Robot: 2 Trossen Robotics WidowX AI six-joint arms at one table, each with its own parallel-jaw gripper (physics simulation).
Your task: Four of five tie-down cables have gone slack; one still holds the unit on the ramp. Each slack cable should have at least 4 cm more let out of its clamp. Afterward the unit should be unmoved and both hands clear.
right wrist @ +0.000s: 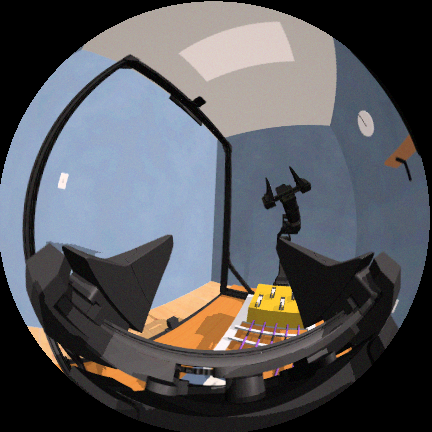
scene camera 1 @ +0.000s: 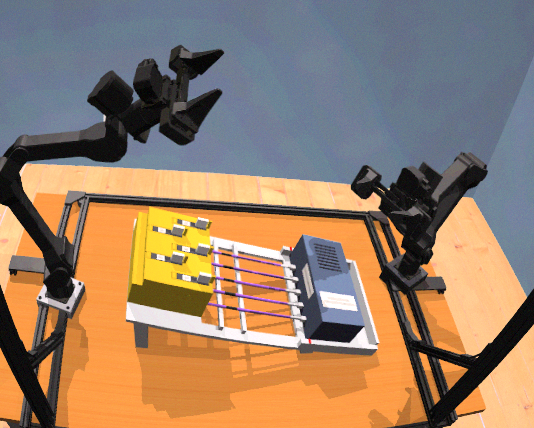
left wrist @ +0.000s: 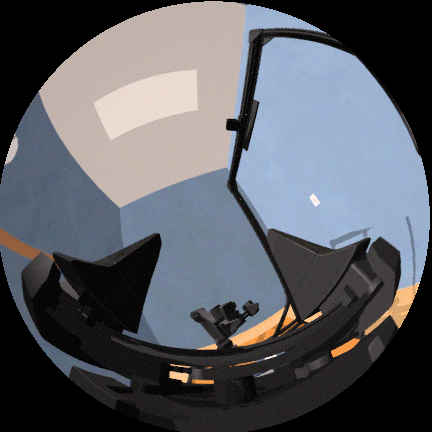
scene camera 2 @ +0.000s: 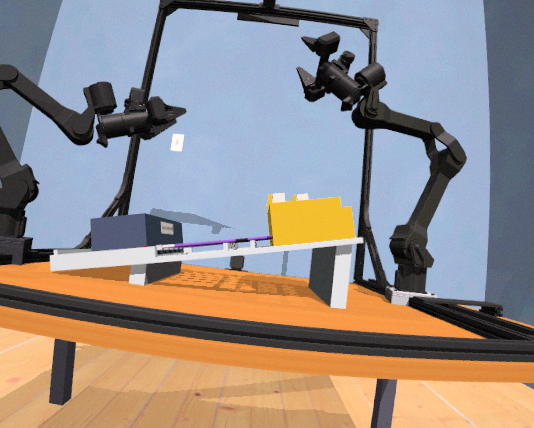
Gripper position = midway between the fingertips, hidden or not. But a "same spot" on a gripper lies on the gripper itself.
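The right wrist view has my left gripper in it, and it shows my right gripper too, in the right wrist view [226, 242]. My left gripper appears in scene camera 1 [221, 69], and my right gripper is there with it, in scene camera 1 [372, 199]. Both grippers are visible in the left wrist view, my left gripper being in the left wrist view [214, 236]. Scene camera 2 shows my left gripper and my right gripper as well. On my left gripper, [right wrist: 300, 182] and [scene camera 2: 311, 47] are the same spot. On my right gripper, [left wrist: 229, 326] and [scene camera 2: 166, 113] are the same spot.
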